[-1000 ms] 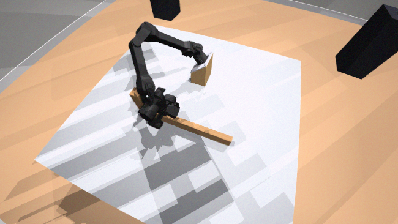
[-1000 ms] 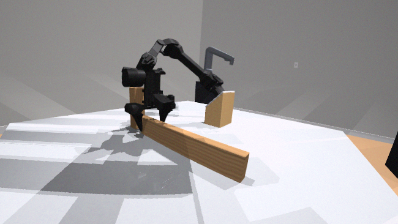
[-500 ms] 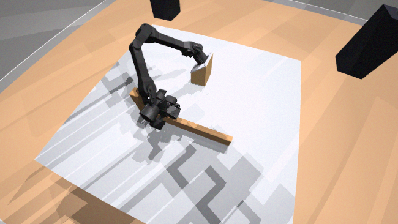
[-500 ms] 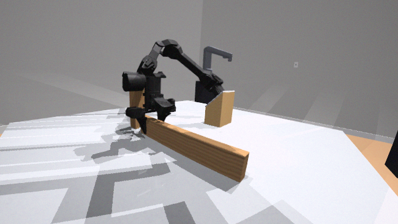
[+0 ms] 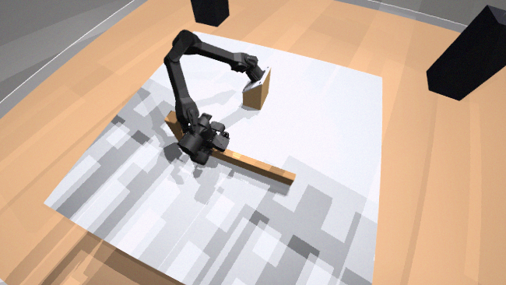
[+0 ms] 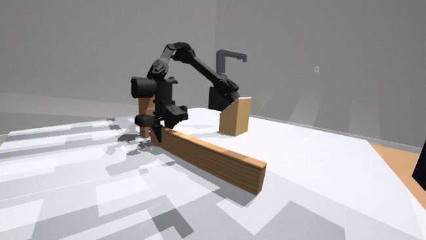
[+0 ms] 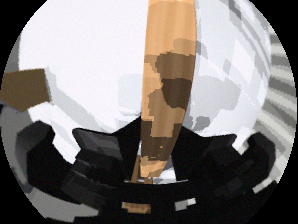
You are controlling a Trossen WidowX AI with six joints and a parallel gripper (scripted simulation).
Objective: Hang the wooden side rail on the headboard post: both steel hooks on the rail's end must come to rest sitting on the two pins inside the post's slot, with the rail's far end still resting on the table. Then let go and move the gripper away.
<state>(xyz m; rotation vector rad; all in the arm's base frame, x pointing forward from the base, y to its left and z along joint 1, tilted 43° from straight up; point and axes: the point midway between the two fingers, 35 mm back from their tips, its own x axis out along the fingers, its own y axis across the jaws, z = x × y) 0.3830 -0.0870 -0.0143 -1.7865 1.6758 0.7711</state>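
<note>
The upright headboard post is 150 mm to the right of my gripper tip, 60 mm above it and 10 mm behind it.
</note>
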